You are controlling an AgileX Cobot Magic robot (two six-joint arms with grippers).
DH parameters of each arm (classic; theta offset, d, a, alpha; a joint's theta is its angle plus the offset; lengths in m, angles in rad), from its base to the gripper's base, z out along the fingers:
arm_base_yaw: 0 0.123 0 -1.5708
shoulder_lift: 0.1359 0 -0.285 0
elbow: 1.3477 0 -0.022 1.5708
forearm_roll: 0 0.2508 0 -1.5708
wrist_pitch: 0 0 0.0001 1.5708
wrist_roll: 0 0.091 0 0
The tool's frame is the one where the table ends.
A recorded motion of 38 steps. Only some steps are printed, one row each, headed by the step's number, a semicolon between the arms.
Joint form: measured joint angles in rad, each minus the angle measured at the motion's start. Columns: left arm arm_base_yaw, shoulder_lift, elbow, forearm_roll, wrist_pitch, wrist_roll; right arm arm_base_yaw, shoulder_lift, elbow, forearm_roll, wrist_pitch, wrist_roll.
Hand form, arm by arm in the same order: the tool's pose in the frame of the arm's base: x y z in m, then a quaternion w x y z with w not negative. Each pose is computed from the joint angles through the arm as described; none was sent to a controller.
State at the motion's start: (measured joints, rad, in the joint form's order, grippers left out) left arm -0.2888 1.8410 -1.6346 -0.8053 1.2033 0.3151; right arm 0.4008 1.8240 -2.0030 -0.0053 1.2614 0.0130
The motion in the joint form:
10: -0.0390 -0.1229 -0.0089 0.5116 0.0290 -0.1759; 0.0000 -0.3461 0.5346 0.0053 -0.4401 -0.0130
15: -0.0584 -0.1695 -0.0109 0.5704 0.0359 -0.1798; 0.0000 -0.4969 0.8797 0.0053 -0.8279 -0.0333
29: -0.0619 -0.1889 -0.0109 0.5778 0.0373 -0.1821; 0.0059 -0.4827 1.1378 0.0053 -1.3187 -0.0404
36: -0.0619 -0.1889 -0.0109 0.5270 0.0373 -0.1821; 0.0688 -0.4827 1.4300 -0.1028 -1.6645 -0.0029
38: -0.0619 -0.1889 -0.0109 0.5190 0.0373 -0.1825; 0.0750 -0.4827 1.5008 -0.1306 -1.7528 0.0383
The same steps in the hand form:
10: 0.3341 -0.1399 0.3400 0.15840 0.20228 0.95309 -0.16001; 0.3015 0.1278 0.3875 0.39386 -0.18228 0.89736 0.08000
15: 0.3227 -0.1381 0.3556 0.18043 0.21737 0.94958 -0.13596; 0.2749 0.1165 0.3514 0.47967 -0.18237 0.85331 0.09237
29: 0.3180 -0.1370 0.3622 0.18920 0.21923 0.94773 -0.13397; 0.2753 0.1186 0.3023 0.57030 -0.17532 0.79501 0.10947
36: 0.3164 -0.1410 0.3633 0.18584 0.21544 0.94544 -0.15875; 0.2385 0.1253 0.2407 0.58731 -0.23258 0.76421 0.13023
38: 0.3162 -0.1416 0.3634 0.18526 0.21464 0.94506 -0.16268; 0.2278 0.1239 0.2277 0.58976 -0.23215 0.75926 0.14767

